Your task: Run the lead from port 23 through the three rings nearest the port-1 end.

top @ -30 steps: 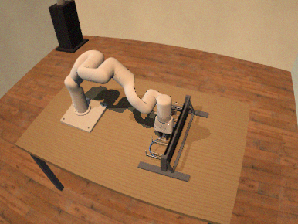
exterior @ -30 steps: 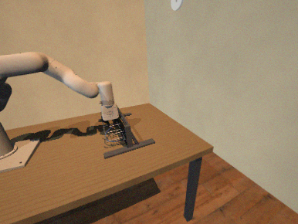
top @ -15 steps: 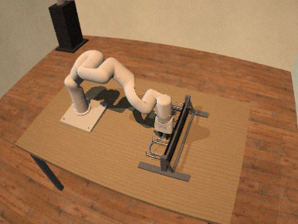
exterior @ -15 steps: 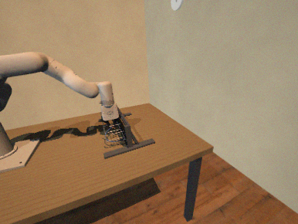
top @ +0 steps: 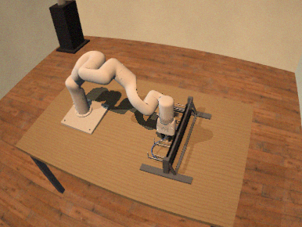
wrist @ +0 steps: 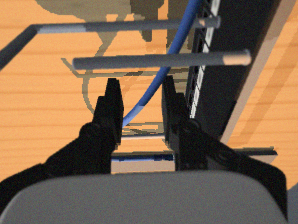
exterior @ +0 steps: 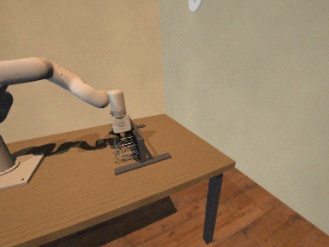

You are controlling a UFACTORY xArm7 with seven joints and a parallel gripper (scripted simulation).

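My gripper is now 6 cm short of the dark rack, 5 cm to the right of it and 1 cm above it.
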